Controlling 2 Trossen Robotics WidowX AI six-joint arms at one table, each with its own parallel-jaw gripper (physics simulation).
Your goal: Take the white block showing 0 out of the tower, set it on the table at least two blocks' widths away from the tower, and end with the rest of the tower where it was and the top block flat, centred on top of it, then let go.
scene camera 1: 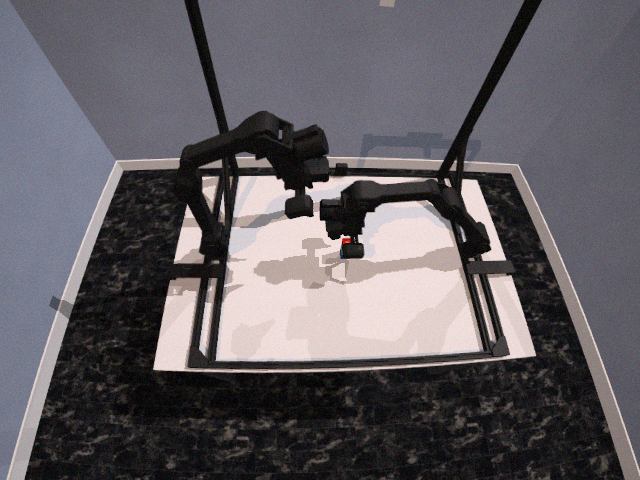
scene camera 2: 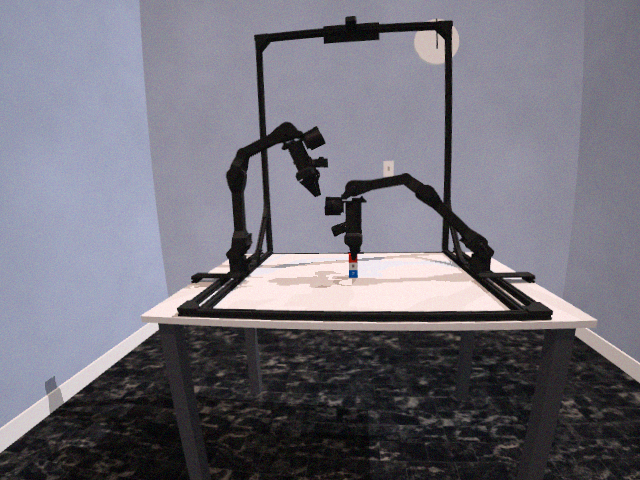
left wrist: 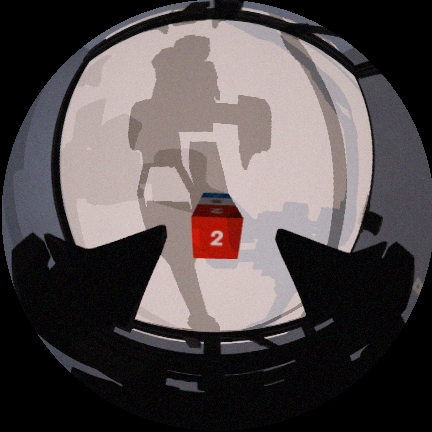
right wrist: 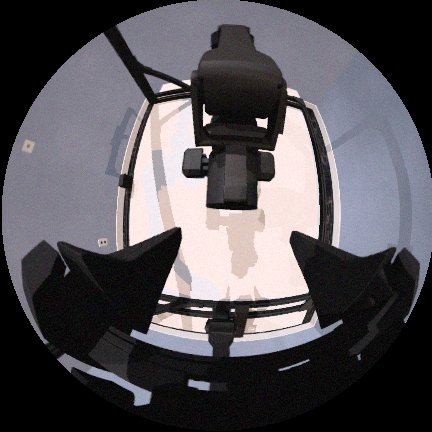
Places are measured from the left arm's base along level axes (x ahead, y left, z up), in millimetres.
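Pixels of known places: left gripper, fingertip midpoint: [scene camera 1: 347, 243] [scene camera 2: 353, 257] [left wrist: 222, 232]; right gripper, fingertip midpoint: [scene camera 1: 311, 201] [scene camera 2: 318, 196] [right wrist: 237, 234]; left arm's base, origin of the base link: [scene camera 1: 470, 250] [scene camera 2: 480, 270] [left wrist: 211, 339]; right arm's base, origin of the base link: [scene camera 1: 215, 251] [scene camera 2: 238, 271] [right wrist: 220, 311].
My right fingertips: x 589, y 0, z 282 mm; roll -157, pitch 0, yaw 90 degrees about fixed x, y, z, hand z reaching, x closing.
Observation:
For each thing: its middle in the pictures, then the offset to it from my right fingertips. "spot": a spot on its surface instead. Level surfaces: height alone.
- red block, body centre: [left wrist: 215, 229] [scene camera 1: 347, 244] [scene camera 2: 353, 257] 122 mm back, 3 mm left, 229 mm down
- white block, body centre: [left wrist: 215, 216] [scene camera 2: 353, 265] 122 mm back, 3 mm left, 258 mm down
- blue block, body centre: [left wrist: 215, 207] [scene camera 1: 345, 252] [scene camera 2: 353, 272] 122 mm back, 3 mm left, 287 mm down
- white table, its level: 301 mm down
- black rail frame, surface spot: [scene camera 2: 361, 314] spot: 145 mm back, 379 mm left, 282 mm down
The tower stands upright on the table: a red block [scene camera 1: 346, 240] [scene camera 2: 353, 260] [left wrist: 216, 238] showing 2 on top, a white block [scene camera 2: 353, 266] [left wrist: 229, 201] in the middle, its digit too small to read surely, and a blue block [scene camera 1: 341, 255] [scene camera 2: 353, 274] [left wrist: 216, 195] at the bottom. My left gripper [scene camera 1: 353, 250] [scene camera 2: 353, 255] [left wrist: 222, 232] is open and points down at the red block, its fingers on either side of it in the left wrist view; contact cannot be seen. My right gripper [scene camera 1: 299, 205] [scene camera 2: 317, 194] [right wrist: 237, 234] is open and empty, high above the table. The tower does not show in the right wrist view.
The white table [scene camera 1: 413, 310] [scene camera 2: 413, 299] carries a black rail frame [scene camera 1: 341, 363] [scene camera 2: 361, 314] along its edges. The left arm [right wrist: 232, 175] reaches across in front of the right wrist camera. Both arms' shadows lie around the tower.

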